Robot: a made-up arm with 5 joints.
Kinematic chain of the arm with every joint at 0, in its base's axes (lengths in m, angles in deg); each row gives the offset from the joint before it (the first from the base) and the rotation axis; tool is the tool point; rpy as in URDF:
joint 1: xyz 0 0 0.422 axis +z
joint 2: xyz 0 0 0 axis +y
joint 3: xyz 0.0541 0 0.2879 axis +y
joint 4: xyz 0.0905 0 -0.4 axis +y
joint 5: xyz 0.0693 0 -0.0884 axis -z
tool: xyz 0 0 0 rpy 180 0 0
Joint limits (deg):
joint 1: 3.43..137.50
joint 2: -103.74..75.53
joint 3: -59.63..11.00
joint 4: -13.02..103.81
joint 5: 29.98..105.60
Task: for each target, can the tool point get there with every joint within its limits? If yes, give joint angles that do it. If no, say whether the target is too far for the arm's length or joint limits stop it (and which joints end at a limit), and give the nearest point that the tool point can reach.
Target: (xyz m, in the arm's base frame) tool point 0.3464 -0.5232 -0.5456
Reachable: no: too far | nearest point 0.2779 0.0167 -0.0799 | short by 0.716 m
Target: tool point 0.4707 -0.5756 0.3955
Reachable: no: joint limits stop it (at a limit: joint 2, joint 3) | nearest point 0.1350 -0.1650 0.3389 | short by 0.533 m
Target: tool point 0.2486 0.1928 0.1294
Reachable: yes | joints 37.79 33.00 -37.13 45.61 52.28
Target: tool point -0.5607 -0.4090 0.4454
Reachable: no: joint limits stop it (at a limit: joint 2, joint 3) | nearest point -0.1710 -0.1247 0.3490 | short by 0.492 m
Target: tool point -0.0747 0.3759 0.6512
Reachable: yes | joints 101.24 -30.34 -52.25 79.68 91.95
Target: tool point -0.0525 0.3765 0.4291
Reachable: yes | joints 97.94 -13.45 -38.43 77.68 51.21
